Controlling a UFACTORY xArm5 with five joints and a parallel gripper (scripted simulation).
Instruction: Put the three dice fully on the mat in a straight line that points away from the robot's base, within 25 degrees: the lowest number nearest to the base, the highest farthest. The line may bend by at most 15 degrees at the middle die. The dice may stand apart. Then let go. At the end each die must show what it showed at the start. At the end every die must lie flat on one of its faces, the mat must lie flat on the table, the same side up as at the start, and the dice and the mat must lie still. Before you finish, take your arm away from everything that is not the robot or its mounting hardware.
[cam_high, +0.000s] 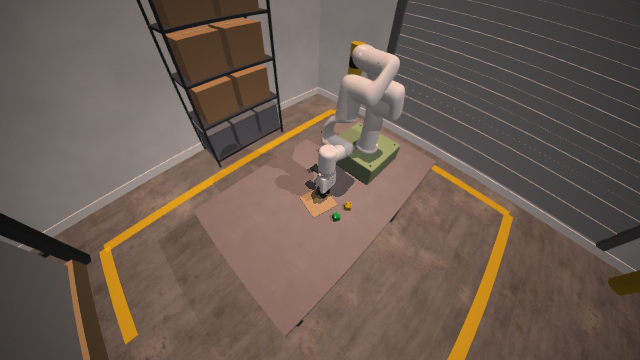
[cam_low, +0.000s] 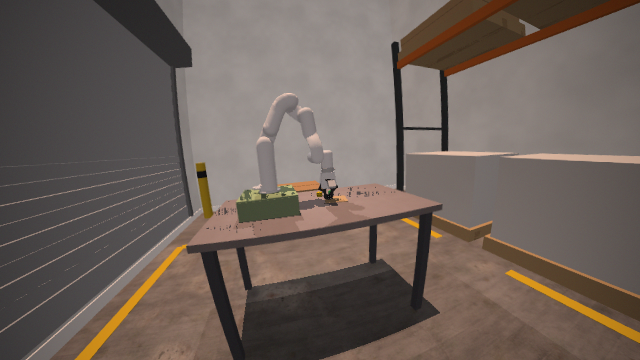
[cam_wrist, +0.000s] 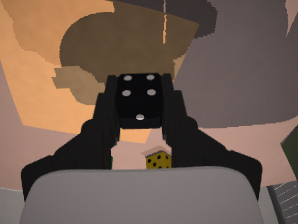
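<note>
Right now my hand is 10 mm above the black die. From my hand the other things lie so: green die (70 mm ahead, 120 mm to the left, 20 mm below); orange mat (50 mm ahead, 30 mm below); yellow die (10 mm behind, 130 mm to the left, 20 mm below).
</note>
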